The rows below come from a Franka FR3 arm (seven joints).
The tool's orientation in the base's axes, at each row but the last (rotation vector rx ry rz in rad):
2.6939, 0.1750, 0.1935
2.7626, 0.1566, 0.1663
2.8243, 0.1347, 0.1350
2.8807, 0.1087, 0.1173
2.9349, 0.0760, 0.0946
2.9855, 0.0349, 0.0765
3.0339, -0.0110, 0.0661
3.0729, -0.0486, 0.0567
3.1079, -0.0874, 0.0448
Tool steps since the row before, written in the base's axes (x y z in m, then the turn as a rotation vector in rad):
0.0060, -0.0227, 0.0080, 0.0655, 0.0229, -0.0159
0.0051, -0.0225, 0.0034, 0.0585, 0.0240, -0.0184
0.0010, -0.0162, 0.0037, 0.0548, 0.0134, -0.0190
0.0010, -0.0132, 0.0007, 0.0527, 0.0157, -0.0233
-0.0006, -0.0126, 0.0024, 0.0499, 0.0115, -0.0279
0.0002, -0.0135, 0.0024, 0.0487, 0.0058, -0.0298
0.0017, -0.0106, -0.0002, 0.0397, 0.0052, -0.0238
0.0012, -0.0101, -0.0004, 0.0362, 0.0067, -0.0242
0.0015, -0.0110, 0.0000, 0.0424, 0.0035, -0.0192
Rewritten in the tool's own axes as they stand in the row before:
0.0033, 0.0244, 0.0031, 0.0661, -0.0213, 0.0155
0.0024, 0.0225, 0.0055, 0.0591, -0.0239, 0.0165
-0.0005, 0.0166, 0.0015, 0.0543, -0.0143, 0.0199
-0.0001, 0.0130, 0.0027, 0.0521, -0.0178, 0.0232
-0.0012, 0.0128, 0.0001, 0.0488, -0.0147, 0.0284
0.0000, 0.0137, -0.0003, 0.0473, -0.0094, 0.0311
0.0017, 0.0105, 0.0014, 0.0386, -0.0081, 0.0248
0.0015, 0.0100, 0.0011, 0.0350, -0.0095, 0.0250
0.0021, 0.0109, 0.0004, 0.0416, -0.0065, 0.0202

